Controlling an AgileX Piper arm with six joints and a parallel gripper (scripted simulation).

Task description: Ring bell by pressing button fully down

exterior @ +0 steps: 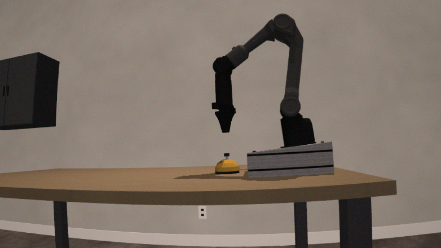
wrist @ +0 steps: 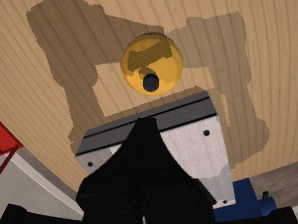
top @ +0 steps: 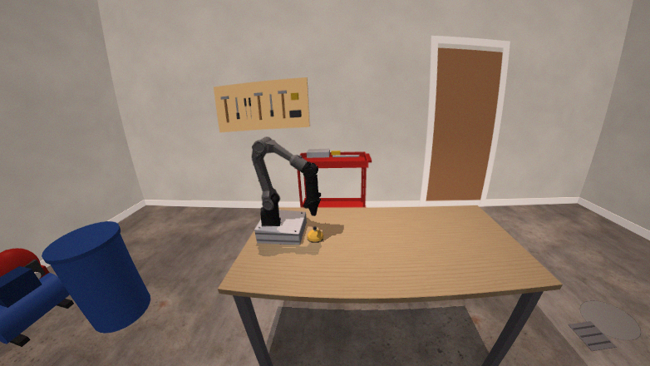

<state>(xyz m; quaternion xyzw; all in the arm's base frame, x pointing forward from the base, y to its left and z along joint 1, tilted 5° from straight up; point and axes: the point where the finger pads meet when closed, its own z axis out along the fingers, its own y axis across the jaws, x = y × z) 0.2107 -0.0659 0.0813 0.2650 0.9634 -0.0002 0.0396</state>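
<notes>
Now: the dark button 90 mm below my hand. From my hand the other things lie so: yellow dome bell: 100 mm below.
</notes>
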